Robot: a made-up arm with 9 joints.
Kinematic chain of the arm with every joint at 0, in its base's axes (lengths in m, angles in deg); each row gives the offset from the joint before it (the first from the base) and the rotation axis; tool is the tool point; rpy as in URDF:
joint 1: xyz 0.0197 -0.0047 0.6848 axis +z
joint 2: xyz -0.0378 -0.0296 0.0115 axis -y
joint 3: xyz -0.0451 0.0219 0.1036 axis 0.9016 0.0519 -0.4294
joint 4: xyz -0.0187 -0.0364 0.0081 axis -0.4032 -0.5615 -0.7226
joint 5: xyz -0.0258 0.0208 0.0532 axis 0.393 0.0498 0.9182
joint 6: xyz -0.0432 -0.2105 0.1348 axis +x
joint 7: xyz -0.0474 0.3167 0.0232 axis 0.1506 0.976 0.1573
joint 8: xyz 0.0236 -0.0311 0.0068 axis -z
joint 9: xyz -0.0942 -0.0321 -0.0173 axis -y
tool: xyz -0.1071 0.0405 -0.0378 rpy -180 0 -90
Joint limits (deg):
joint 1: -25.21..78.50
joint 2: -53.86..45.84
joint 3: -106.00..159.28
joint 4: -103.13..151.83
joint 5: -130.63..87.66
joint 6: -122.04..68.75
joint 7: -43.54..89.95
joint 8: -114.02..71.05
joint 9: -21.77..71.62
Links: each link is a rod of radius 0.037 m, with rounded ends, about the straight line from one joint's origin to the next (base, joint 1, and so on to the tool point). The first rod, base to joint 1, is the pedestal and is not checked.
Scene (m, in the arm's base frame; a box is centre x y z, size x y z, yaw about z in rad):
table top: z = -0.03
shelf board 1: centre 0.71 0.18 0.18 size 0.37 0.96 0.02 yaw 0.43
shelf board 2: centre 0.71 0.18 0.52 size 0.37 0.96 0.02 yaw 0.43
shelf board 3: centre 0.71 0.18 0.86 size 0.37 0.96 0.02 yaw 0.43
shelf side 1: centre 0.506 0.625 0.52 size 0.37 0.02 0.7 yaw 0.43
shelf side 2: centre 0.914 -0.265 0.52 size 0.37 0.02 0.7 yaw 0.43
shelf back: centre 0.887 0.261 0.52 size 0.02 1 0.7 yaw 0.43
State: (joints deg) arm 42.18 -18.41 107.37 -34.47 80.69 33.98 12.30 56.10 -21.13
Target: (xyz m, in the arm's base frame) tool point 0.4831 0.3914 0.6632
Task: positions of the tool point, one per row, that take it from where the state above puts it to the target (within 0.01 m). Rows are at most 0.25 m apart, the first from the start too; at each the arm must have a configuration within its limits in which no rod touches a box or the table.
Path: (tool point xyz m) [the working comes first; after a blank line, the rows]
Joints at the target: 78.50 -32.66 17.49 -43.12 85.52 68.75 23.51 71.05 -21.77
Straight joint move there: clear.

1: 0.1171 -0.4741 0.4783
2: 0.2977 -0.4333 0.5149
3: 0.4530 -0.3290 0.5592
4: 0.5608 -0.1723 0.6034
5: 0.6050 0.0173 0.6395
6: 0.5781 0.2141 0.6610
7: 0.4831 0.3914 0.6632

